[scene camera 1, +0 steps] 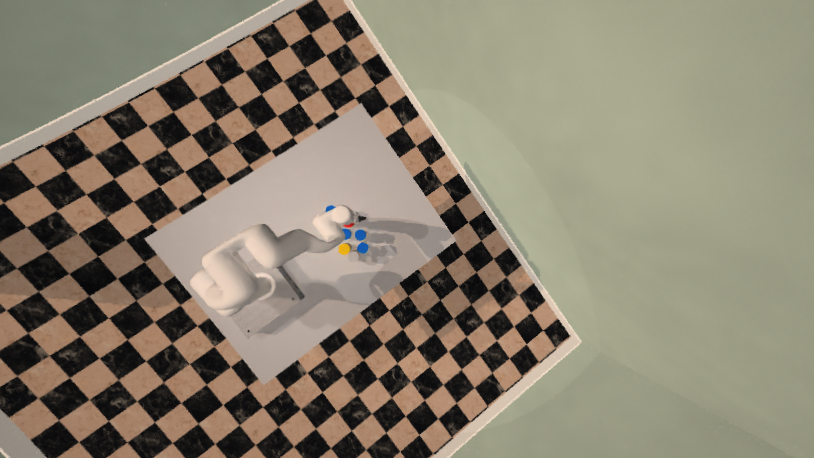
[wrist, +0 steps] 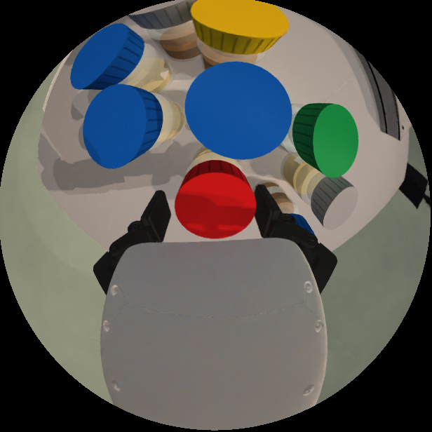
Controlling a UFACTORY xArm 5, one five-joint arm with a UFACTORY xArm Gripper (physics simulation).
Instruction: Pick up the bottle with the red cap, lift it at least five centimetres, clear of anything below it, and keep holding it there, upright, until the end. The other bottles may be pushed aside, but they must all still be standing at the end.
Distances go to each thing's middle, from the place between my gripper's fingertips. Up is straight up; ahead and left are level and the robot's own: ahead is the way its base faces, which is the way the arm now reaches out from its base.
My hand is 10 mm past the red-capped bottle (wrist: 215,200), 10 mm to the left of it and 20 mm above it.
